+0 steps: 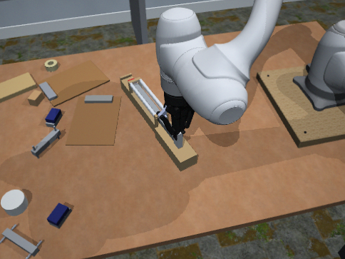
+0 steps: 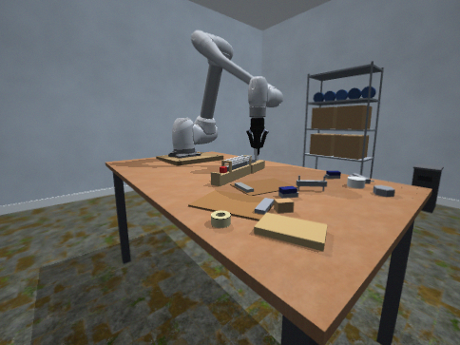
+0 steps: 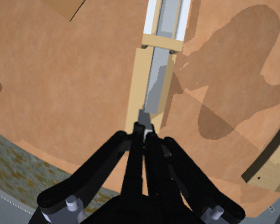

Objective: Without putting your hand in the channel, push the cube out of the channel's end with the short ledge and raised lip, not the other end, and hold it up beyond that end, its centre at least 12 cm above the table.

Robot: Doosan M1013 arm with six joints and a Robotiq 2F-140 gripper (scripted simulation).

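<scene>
The red cube is 31 cm to the right of my hand, 9 cm ahead of it and 3 cm below it. Round my hand: blue block: 37 cm ahead, 13 cm to the left, 7 cm below; wooden plank: 53 cm ahead, 47 cm to the right, 8 cm below; wooden channel: 20 cm to the right, 5 cm ahead, 3 cm below.
</scene>
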